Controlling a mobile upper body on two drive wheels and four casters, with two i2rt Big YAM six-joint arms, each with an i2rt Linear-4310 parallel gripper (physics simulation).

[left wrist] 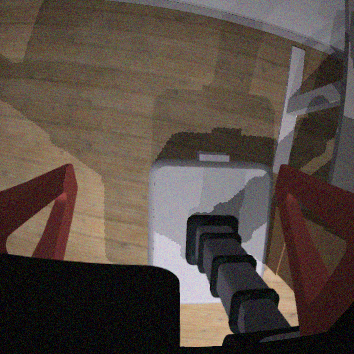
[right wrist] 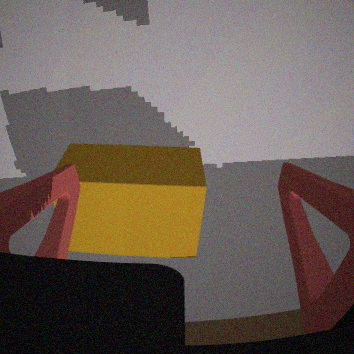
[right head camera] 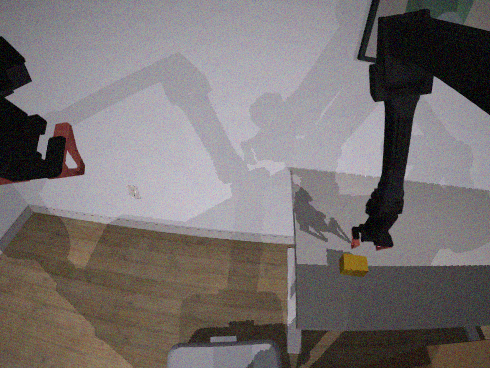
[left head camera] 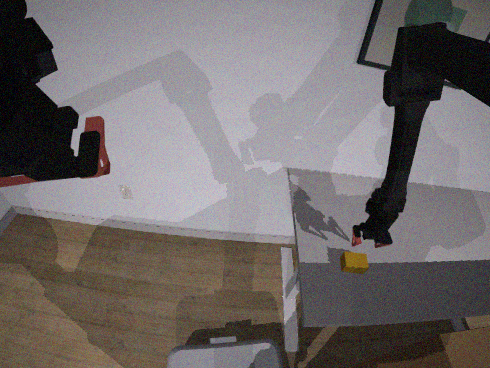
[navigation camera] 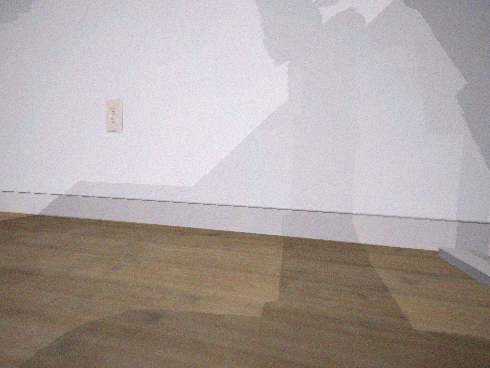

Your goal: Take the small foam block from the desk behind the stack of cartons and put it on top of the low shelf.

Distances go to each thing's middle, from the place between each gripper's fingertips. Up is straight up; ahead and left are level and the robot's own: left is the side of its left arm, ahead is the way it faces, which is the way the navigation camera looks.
I see my right gripper 40 mm to the right of the small yellow foam block (right wrist: 145, 200), 40 mm past it and 40 mm above it.
My left gripper is now 700 mm to the left of the small yellow foam block, 530 mm above it and 90 mm short of it.
